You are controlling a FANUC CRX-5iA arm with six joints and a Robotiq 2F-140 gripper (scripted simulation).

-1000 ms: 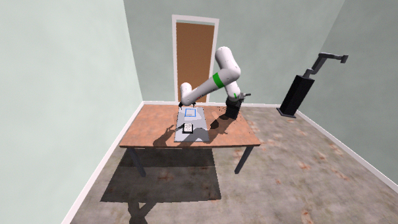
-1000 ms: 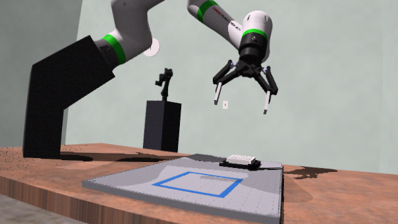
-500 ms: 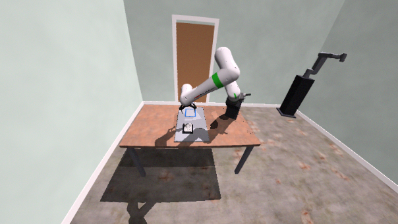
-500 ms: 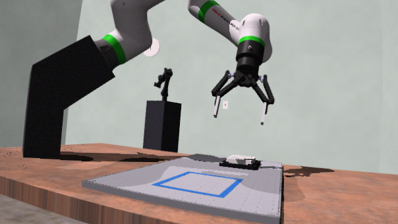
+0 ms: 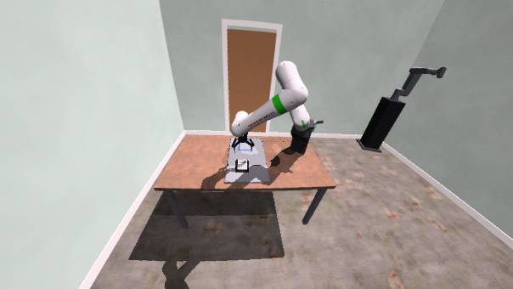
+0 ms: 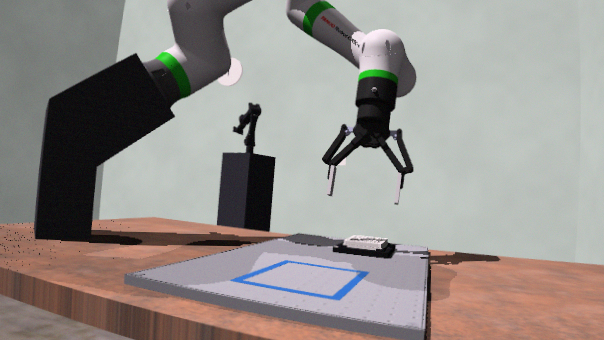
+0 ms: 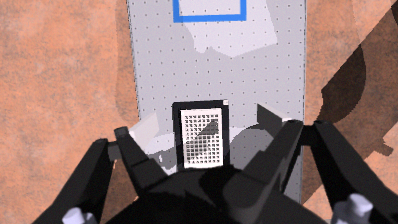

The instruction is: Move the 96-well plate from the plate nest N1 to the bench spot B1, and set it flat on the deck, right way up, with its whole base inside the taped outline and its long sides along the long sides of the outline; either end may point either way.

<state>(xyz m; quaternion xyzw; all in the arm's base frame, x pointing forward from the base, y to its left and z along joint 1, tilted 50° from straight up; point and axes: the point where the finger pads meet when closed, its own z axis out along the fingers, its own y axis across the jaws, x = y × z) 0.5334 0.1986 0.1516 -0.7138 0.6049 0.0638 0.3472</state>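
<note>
My gripper is now 10 mm past the white 96-well plate, 60 mm to the right of it and 110 mm above it. The rest, counted from my hand: black plate nest 10 mm behind, 60 mm to the left, 120 mm below.
</note>
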